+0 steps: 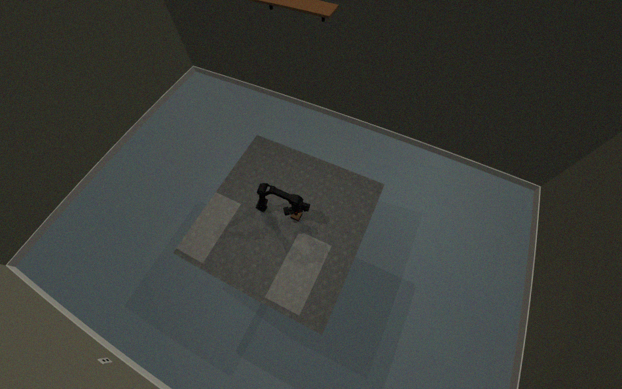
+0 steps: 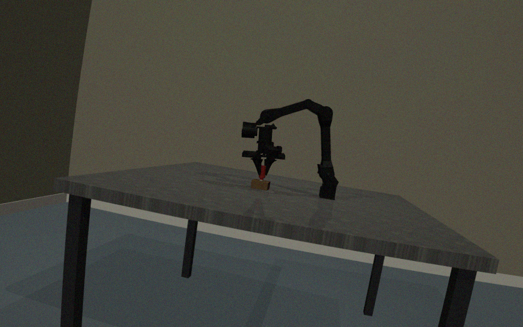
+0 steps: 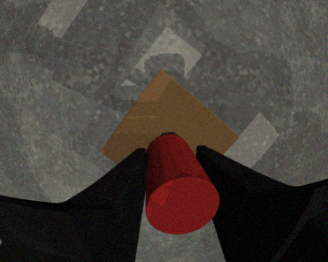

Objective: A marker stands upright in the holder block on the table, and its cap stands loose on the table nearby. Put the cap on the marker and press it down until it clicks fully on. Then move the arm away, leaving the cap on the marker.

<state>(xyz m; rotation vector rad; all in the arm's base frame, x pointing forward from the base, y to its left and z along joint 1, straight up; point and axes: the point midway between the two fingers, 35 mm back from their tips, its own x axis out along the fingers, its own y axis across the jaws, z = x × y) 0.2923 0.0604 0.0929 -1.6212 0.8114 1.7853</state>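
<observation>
Now: the red cap 20 mm above my gripper tip. From my gripper tip the other things lie so: wooden holder block: 40 mm below.
</observation>
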